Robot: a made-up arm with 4 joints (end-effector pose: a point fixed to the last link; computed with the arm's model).
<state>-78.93 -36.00 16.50 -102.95</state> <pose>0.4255 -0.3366 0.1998 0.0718 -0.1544 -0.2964 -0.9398</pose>
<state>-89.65 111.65 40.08 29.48</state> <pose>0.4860 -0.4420 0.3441 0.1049 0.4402 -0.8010 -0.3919</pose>
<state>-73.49 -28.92 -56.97 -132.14</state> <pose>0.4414 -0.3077 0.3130 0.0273 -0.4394 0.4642 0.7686</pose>
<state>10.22 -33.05 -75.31 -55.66</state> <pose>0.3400 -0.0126 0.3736 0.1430 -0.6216 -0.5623 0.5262</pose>
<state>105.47 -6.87 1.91 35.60</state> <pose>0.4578 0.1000 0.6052 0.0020 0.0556 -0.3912 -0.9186</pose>
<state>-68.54 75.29 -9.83 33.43</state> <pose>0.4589 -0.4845 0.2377 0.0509 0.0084 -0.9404 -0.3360</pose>
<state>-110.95 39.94 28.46 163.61</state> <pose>0.4002 -0.4714 0.3714 0.3937 -0.1312 -0.6178 -0.6680</pose>
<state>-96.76 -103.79 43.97 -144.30</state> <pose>0.3732 -0.5616 0.3504 0.1762 0.3811 0.8840 0.2056</pose>
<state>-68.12 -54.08 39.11 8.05</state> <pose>0.4812 -0.3056 0.2212 0.2966 0.0871 -0.5286 0.7906</pose>
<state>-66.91 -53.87 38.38 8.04</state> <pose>0.4812 -0.2990 0.2195 0.2900 0.0882 -0.5391 0.7858</pose>
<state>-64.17 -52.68 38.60 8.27</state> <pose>0.4811 -0.2864 0.2130 0.2886 0.0995 -0.5665 0.7655</pose>
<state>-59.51 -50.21 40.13 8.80</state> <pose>0.4810 -0.2656 0.2009 0.2933 0.1249 -0.6129 0.7230</pose>
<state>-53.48 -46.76 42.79 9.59</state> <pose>0.4807 -0.2371 0.1859 0.3008 0.1629 -0.6686 0.6603</pose>
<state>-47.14 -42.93 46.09 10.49</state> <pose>0.4798 -0.2047 0.1721 0.3071 0.2079 -0.7199 0.5867</pose>
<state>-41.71 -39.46 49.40 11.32</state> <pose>0.4784 -0.1745 0.1620 0.3107 0.2511 -0.7564 0.5179</pose>
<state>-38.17 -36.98 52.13 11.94</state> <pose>0.4768 -0.1534 0.1558 0.3133 0.2839 -0.7756 0.4687</pose>
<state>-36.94 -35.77 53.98 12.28</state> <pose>0.4756 -0.1452 0.1522 0.3178 0.3017 -0.7802 0.4465</pose>
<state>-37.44 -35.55 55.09 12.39</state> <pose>0.4749 -0.1473 0.1498 0.3246 0.3073 -0.7757 0.4455</pose>
